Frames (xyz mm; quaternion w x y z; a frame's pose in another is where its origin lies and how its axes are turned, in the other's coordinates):
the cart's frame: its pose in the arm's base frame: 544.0 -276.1 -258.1 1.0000 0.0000 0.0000 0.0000
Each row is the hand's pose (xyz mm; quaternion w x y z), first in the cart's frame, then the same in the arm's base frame.
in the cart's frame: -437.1 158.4 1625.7 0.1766 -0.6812 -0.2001 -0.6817
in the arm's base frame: 106.9 -117.7 1367.6 0.1766 -0.6812 -0.2001 -0.6817
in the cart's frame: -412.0 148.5 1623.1 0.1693 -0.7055 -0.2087 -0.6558
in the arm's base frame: 132.0 -127.6 1365.0 0.1693 -0.7055 -0.2087 -0.6558
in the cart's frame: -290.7 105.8 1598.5 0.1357 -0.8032 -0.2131 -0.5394
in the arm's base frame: 253.3 -170.3 1340.4 0.1357 -0.8032 -0.2131 -0.5394
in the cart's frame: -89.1 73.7 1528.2 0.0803 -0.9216 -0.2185 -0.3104
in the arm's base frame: 454.9 -202.4 1270.1 0.0803 -0.9217 -0.2185 -0.3104
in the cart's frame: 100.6 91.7 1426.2 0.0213 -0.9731 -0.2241 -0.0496
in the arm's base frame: 644.6 -184.4 1168.1 0.0213 -0.9731 -0.2241 -0.0496
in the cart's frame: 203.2 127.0 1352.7 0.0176 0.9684 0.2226 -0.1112
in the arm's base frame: 747.2 -149.1 1094.6 0.0176 0.9684 0.2226 -0.1112
